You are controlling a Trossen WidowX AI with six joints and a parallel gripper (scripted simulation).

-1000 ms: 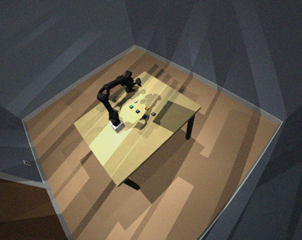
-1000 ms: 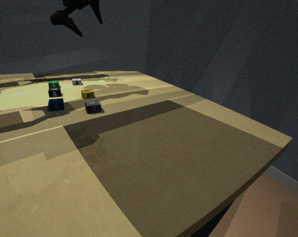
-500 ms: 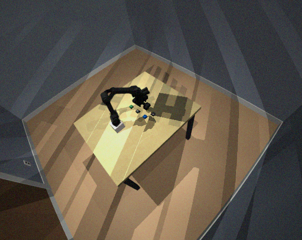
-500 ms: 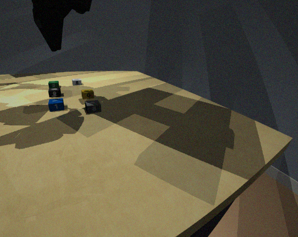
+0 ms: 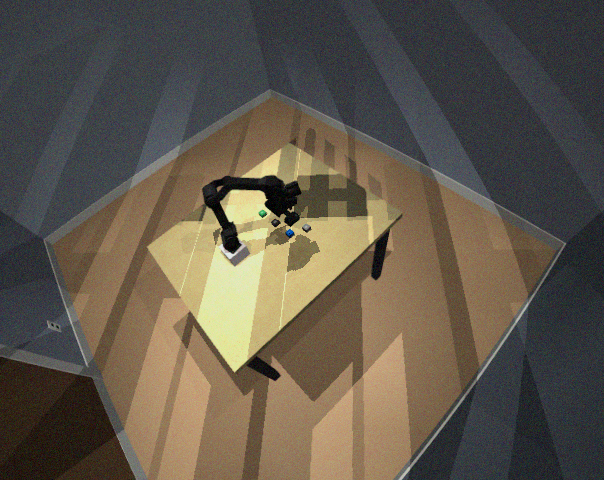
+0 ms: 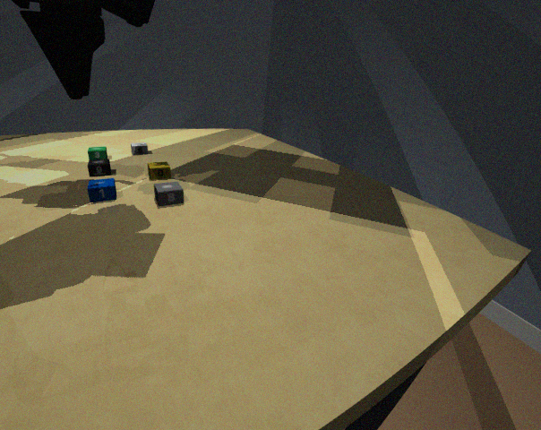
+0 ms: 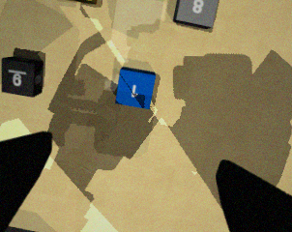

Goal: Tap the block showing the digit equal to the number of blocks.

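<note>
Now: gripper tip 220 mm to the right of the green block, 120 mm above it and 30 mm short of it. From my gripper tip the other things lie so: black block 120 mm below, 110 mm to the left, 20 mm ahead; yellow block 120 mm below, 100 mm ahead, 50 mm to the left; blue block 120 mm below, 10 mm ahead.
</note>
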